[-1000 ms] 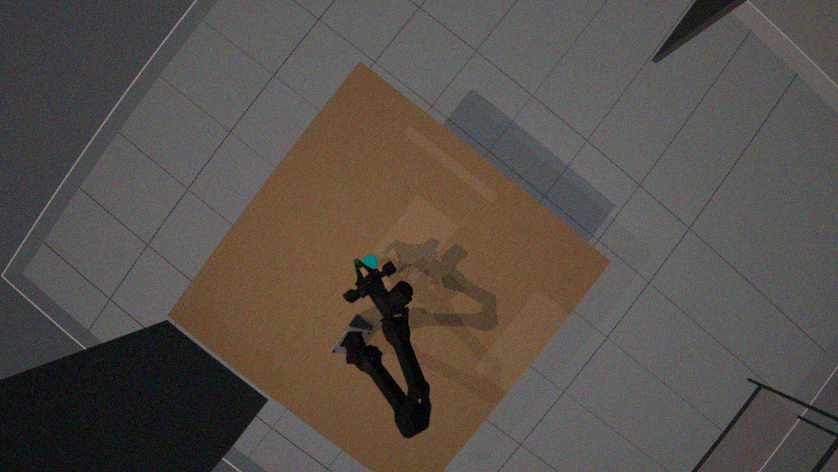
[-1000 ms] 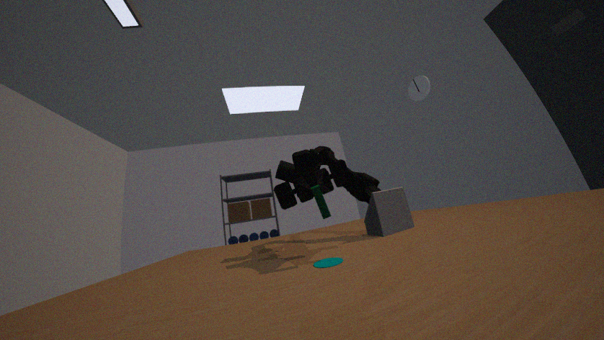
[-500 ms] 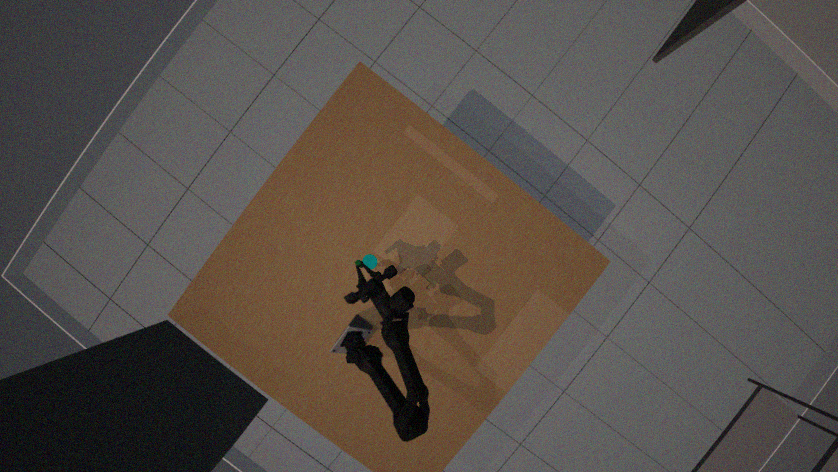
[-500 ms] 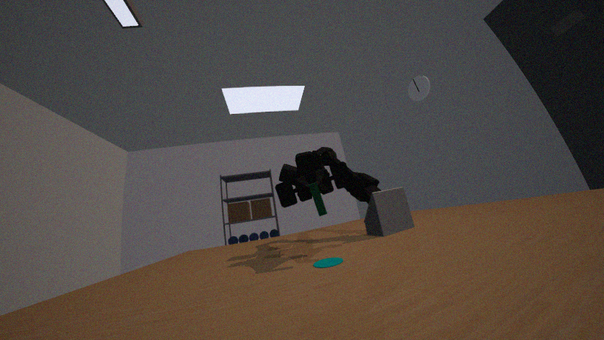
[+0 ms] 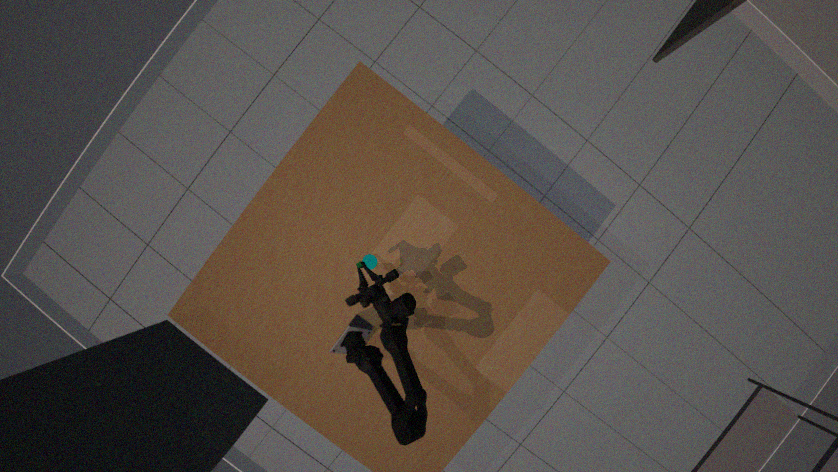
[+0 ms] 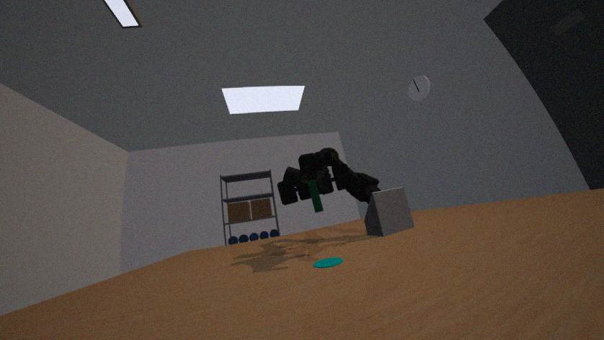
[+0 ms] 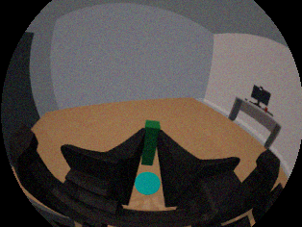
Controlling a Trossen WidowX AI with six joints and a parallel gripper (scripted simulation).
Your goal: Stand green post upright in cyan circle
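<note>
My gripper tip is now 1 cm to the left of the cyan circle and 16 cm above it. Also, from my gripper tip: green post 2 cm below.
</note>
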